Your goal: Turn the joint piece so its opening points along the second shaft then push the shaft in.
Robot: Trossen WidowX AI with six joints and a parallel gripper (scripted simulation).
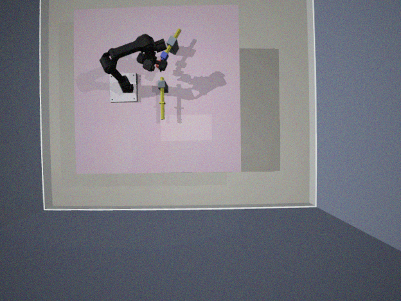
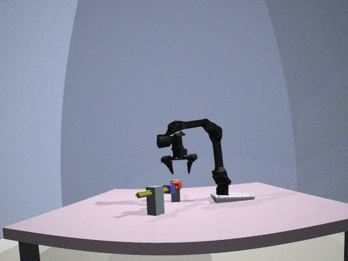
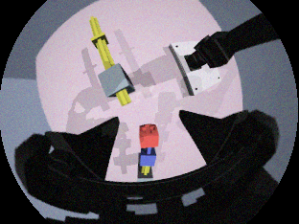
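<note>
Right now my gripper tip is 60 mm to the right of the red joint piece, 60 mm above it and 20 mm short of it.
</note>
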